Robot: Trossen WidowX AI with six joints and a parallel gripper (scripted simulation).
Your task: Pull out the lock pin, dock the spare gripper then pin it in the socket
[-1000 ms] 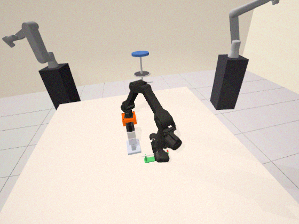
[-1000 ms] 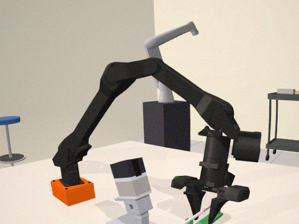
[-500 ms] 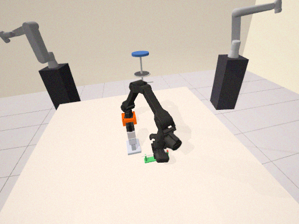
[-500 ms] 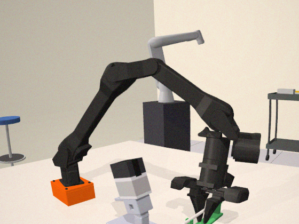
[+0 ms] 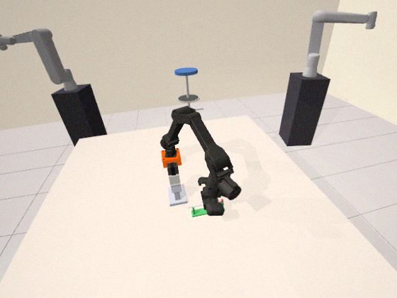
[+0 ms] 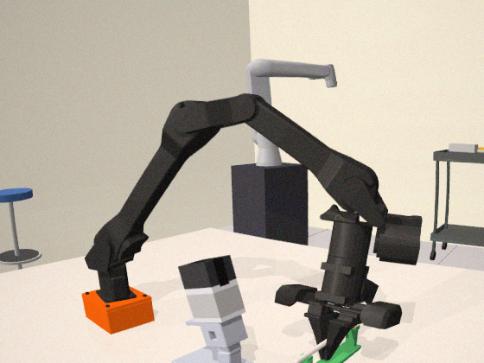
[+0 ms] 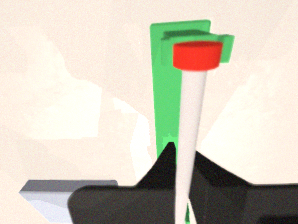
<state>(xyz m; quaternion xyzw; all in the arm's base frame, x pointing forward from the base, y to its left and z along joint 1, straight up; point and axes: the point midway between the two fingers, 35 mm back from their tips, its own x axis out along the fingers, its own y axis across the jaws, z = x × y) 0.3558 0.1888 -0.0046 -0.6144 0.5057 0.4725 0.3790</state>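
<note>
Now: the green cradle 10 mm to the left of my gripper tip and 10 mm above it. Round my gripper tip: spare gripper (90 mm behind, 130 mm to the right, 110 mm above); then grey mount (80 mm behind, 120 mm to the right, 40 mm above).
</note>
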